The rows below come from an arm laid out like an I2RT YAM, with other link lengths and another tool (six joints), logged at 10 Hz.
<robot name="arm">
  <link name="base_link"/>
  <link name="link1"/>
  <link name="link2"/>
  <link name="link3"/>
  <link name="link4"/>
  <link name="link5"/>
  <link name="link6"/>
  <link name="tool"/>
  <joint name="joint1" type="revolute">
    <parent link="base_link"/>
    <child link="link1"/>
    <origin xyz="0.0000 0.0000 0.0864"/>
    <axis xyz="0 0 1"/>
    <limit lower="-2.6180" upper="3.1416"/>
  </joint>
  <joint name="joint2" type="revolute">
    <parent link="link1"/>
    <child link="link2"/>
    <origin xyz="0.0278 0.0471 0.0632" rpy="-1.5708 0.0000 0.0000"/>
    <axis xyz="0 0 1"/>
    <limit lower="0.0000" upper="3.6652"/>
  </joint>
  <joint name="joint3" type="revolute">
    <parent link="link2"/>
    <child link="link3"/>
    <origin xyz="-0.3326 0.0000 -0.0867" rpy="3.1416 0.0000 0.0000"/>
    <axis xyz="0 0 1"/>
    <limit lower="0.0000" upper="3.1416"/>
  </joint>
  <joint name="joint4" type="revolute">
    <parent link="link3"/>
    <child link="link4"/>
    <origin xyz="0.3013 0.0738 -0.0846"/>
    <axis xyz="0 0 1"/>
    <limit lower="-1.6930" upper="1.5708"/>
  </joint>
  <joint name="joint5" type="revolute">
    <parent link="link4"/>
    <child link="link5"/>
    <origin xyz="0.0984 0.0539 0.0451" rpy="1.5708 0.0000 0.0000"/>
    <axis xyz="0 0 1"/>
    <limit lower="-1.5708" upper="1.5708"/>
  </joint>
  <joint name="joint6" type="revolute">
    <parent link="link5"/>
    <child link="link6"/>
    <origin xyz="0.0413 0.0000 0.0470" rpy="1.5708 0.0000 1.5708"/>
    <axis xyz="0 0 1"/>
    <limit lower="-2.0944" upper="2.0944"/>
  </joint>
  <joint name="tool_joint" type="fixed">
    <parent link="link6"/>
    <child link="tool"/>
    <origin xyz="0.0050 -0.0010 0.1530" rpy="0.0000 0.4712 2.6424"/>
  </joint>
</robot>
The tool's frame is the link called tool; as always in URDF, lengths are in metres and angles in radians.
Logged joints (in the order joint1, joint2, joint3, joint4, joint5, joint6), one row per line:
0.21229 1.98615 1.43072 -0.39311 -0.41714 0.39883
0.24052 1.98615 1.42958 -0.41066 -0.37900 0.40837
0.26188 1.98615 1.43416 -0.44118 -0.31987 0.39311
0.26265 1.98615 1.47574 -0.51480 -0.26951 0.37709
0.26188 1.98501 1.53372 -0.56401 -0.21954 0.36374
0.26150 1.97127 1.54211 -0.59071 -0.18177 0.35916
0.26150 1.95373 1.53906 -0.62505 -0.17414 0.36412
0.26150 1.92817 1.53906 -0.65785 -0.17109 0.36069
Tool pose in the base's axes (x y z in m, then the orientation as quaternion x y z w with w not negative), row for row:
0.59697 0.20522 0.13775 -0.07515 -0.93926 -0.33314 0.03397
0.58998 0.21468 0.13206 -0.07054 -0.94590 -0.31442 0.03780
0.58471 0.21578 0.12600 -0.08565 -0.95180 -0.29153 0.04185
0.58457 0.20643 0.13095 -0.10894 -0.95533 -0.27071 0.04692
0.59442 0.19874 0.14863 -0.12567 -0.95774 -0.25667 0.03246
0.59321 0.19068 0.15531 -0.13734 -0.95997 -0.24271 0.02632
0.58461 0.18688 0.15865 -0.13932 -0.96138 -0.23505 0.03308
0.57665 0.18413 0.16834 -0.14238 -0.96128 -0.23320 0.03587
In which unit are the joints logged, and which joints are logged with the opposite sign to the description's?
The joints are logged in radians. Opposite sign: joint6.
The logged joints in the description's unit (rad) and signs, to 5 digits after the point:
0.21229 1.98615 1.43072 -0.39311 -0.41714 -0.39883
0.24052 1.98615 1.42958 -0.41066 -0.37900 -0.40837
0.26188 1.98615 1.43416 -0.44118 -0.31987 -0.39311
0.26265 1.98615 1.47574 -0.51480 -0.26951 -0.37709
0.26188 1.98501 1.53372 -0.56401 -0.21954 -0.36374
0.26150 1.97127 1.54211 -0.59071 -0.18177 -0.35916
0.26150 1.95373 1.53906 -0.62505 -0.17414 -0.36412
0.26150 1.92817 1.53906 -0.65785 -0.17109 -0.36069

